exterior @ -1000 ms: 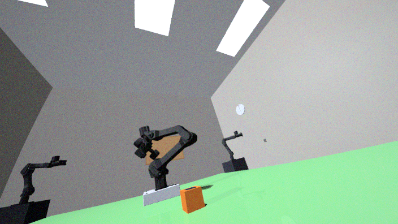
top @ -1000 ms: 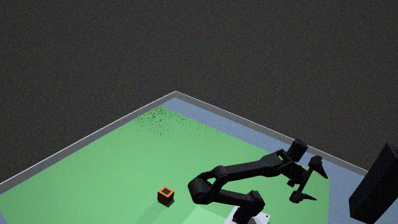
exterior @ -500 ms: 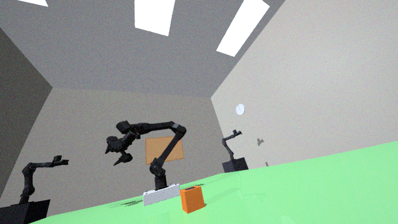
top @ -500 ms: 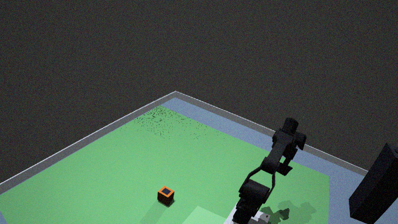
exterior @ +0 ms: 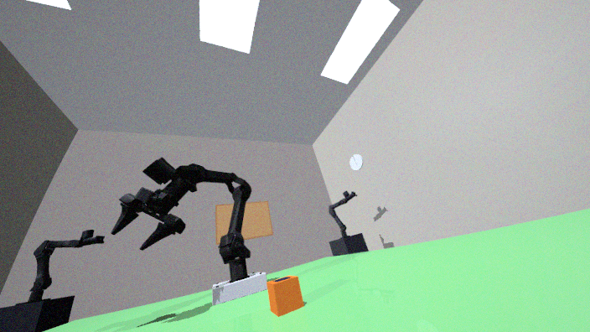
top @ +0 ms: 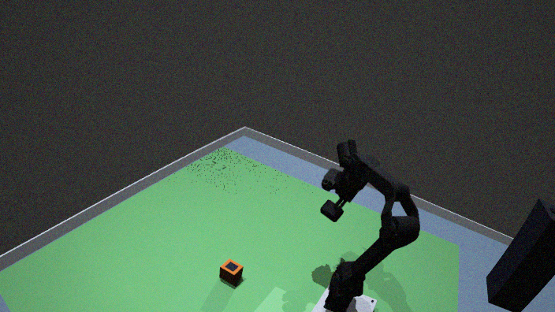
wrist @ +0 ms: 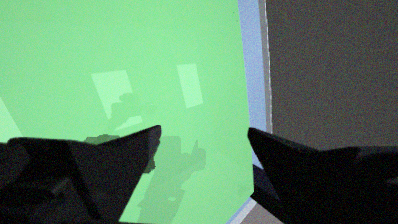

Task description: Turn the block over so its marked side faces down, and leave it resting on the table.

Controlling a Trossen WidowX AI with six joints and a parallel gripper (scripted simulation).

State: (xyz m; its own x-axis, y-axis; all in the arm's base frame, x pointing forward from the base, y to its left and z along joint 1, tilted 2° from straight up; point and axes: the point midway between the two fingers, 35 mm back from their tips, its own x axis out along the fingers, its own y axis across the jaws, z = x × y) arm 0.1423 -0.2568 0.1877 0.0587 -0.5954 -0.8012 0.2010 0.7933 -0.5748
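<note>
Now: the orange block 18 cm ahead of my gripper tip, 33 cm to the left of it and 16 cm below it.
</note>
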